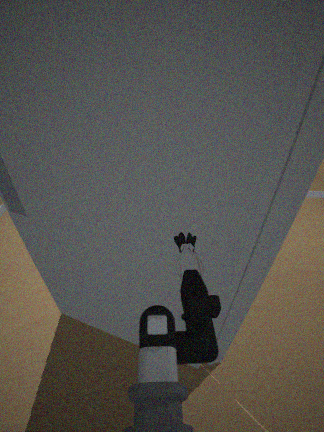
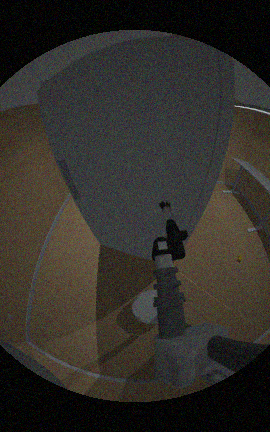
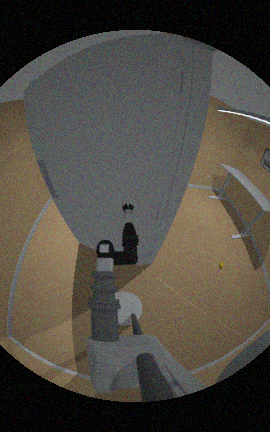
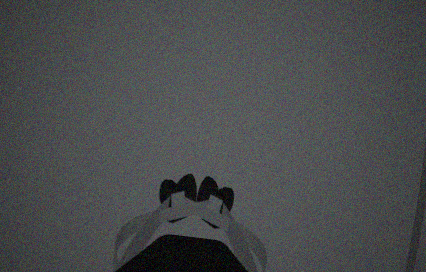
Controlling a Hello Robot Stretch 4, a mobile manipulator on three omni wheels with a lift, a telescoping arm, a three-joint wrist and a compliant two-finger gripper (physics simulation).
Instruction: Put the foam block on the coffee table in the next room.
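Seen in the pictures: gripper, fingertip midpoint: (image 1: 184, 234) (image 2: 163, 201) (image 3: 127, 203) (image 4: 197, 191); robot's base, link origin: (image 2: 149, 305) (image 3: 123, 307).
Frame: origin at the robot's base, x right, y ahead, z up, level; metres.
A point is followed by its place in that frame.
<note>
My gripper (image 1: 185, 241) @(y 0.583, x 0.085, z 1.071 m) (image 2: 165, 205) @(y 0.583, x 0.085, z 1.071 m) (image 3: 128, 207) @(y 0.583, x 0.085, z 1.071 m) (image 4: 197, 191) @(y 0.583, x 0.085, z 1.071 m) is shut, its dark fingertips close together with no block between them. It is in front of a big plain grey surface. A small yellow object (image 2: 239, 258) @(y 0.319, x 1.534, z 0.018 m) (image 3: 221, 265) @(y 0.311, x 1.543, z 0.018 m) lies on the floor to the right; it is too small to tell whether it is the foam block. A pale-topped table-like piece (image 2: 252, 173) (image 3: 247, 188) on thin legs stands further right; I cannot tell whether it is the coffee table.
The tall grey panel-like body (image 1: 150, 150) @(y 0.656, x -0.013, z 1.298 m) (image 2: 135, 140) @(y 0.672, x -0.051, z 1.400 m) (image 3: 115, 140) @(y 0.639, x 0.032, z 1.411 m) fills the space ahead, very near the arm. A pale round disc (image 2: 145, 306) @(y 0.009, x -0.055, z 0.187 m) (image 3: 130, 307) @(y 0.008, x 0.079, z 0.187 m) is low beside the arm. Tan walls with pale skirting (image 2: 35, 280) @(y 0.162, x -1.858, z -0.012 m) (image 3: 16, 280) @(y 0.056, x -1.866, z -0.001 m) stand around the floor.
</note>
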